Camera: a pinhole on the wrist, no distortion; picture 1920 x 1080 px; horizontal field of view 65.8 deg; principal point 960.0 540.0 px. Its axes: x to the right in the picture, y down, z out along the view. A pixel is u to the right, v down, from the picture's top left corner.
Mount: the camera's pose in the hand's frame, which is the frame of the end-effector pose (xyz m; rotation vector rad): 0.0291 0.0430 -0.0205 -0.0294 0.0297 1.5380
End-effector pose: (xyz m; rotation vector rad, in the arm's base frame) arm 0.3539 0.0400 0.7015 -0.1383 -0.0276 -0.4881
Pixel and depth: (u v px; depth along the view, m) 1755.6 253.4 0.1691
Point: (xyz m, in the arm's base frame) 0.4773 0.1514 0.8315
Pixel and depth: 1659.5 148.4 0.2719
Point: 0.5324 0.1817 0.9292
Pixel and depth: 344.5 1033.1 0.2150
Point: 0.2987 0.0573 0.8991
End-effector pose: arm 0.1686 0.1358 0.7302 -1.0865 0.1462 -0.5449
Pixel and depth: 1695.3 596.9 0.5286
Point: 0.4831 0.6387 0.6842
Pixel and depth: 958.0 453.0 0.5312
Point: 0.4326 0.5357 0.9260
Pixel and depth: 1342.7 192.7 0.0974
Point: 0.2671 0.1955 0.7120
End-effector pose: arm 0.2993 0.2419 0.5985 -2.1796 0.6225 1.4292
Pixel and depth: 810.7 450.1 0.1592
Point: 0.1935 0.2945 0.5093
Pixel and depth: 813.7 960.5 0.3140
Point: 0.0500 0.4038 0.5463
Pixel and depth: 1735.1 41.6 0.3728
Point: -0.0382 0.2322 0.2952
